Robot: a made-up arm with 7 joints. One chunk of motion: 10 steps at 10 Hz.
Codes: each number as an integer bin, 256 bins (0 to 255) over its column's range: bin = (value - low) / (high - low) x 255, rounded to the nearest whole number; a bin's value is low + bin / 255 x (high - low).
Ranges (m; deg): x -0.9..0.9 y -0.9..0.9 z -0.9..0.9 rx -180..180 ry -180..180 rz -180..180
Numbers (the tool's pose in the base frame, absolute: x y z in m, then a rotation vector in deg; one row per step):
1: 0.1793 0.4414 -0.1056 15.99 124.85 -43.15
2: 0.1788 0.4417 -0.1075 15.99 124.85 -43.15
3: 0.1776 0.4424 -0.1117 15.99 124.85 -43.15
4: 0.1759 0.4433 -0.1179 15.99 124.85 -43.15
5: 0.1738 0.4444 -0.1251 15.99 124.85 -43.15
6: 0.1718 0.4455 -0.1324 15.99 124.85 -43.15
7: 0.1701 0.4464 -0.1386 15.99 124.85 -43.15
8: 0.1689 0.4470 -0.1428 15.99 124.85 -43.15
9: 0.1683 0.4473 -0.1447 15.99 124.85 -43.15
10: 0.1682 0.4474 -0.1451 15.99 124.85 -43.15
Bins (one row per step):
1: 153 190 113 139 216 97
2: 153 190 112 139 216 97
3: 153 190 112 139 216 97
4: 152 190 111 139 216 97
5: 152 190 110 139 216 97
6: 152 191 109 139 216 97
7: 152 191 108 139 216 97
8: 151 191 107 139 216 97
9: 151 191 107 139 216 97
10: 151 191 107 139 216 97

